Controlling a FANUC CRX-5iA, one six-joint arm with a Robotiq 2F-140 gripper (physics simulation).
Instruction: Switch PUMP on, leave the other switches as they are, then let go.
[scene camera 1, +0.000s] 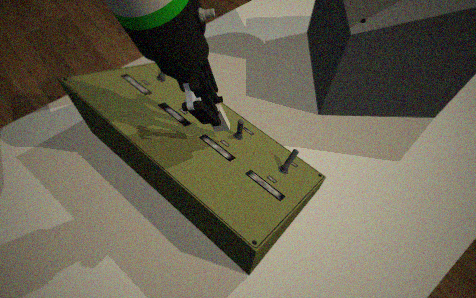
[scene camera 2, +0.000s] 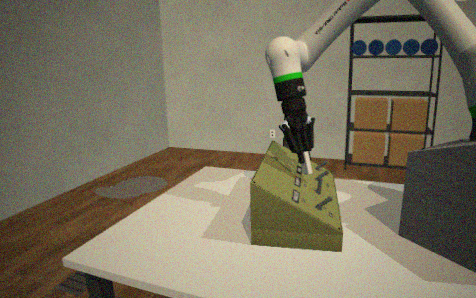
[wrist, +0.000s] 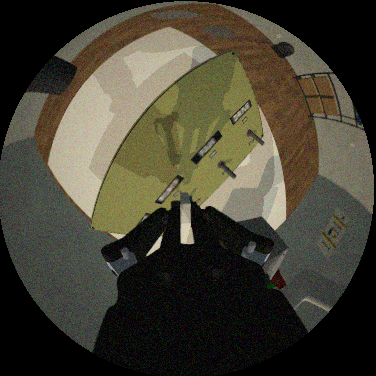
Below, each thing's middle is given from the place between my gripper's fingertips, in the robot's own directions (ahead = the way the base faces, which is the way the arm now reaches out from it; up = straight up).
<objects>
Now: hand 4 cm short of the olive sloped switch panel (scene camera 1: 233, 188), 4 cm to the left of it and 7 cm above it.
</objects>
